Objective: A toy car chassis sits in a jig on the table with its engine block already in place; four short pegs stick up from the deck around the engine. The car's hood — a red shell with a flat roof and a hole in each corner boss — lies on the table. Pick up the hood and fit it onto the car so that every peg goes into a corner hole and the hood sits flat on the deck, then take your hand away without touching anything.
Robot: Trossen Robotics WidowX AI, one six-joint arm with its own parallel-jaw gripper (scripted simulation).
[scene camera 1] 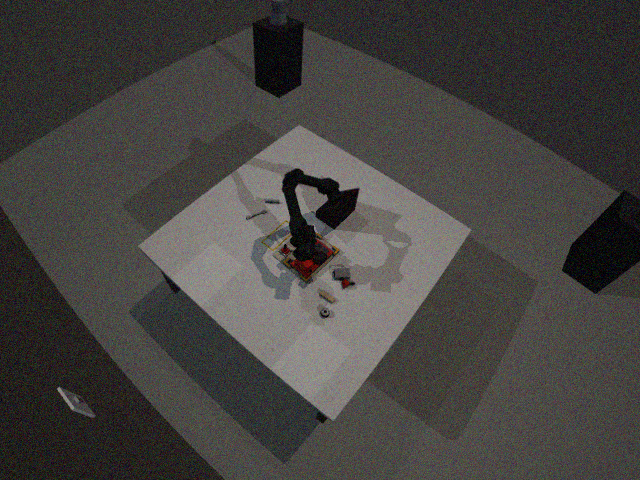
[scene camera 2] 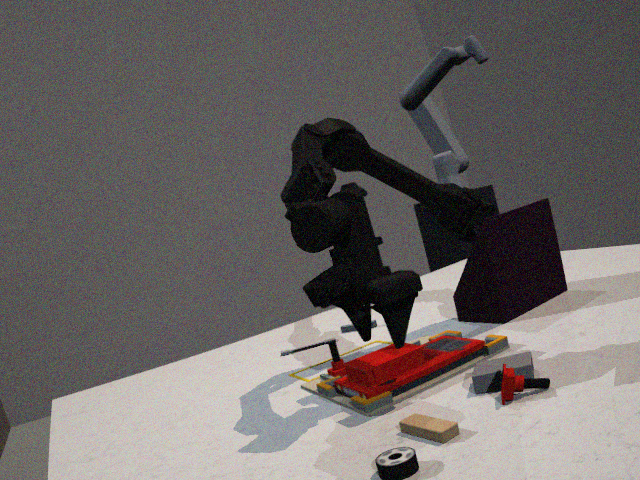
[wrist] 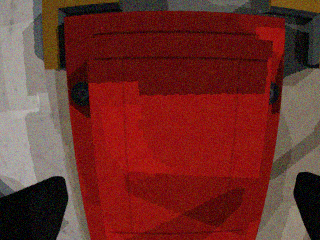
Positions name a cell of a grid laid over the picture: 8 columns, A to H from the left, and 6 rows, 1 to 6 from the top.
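Open and holding nothing, the gripper (scene camera 2: E5) appears in the wrist view as well (wrist: E5). A red hood (scene camera 2: E5) (wrist: E4) is visible to both scene camera 2 and the wrist view. Scene camera 2 also shows a tan block (scene camera 2: F6); in the wrist view the block is out of frame.
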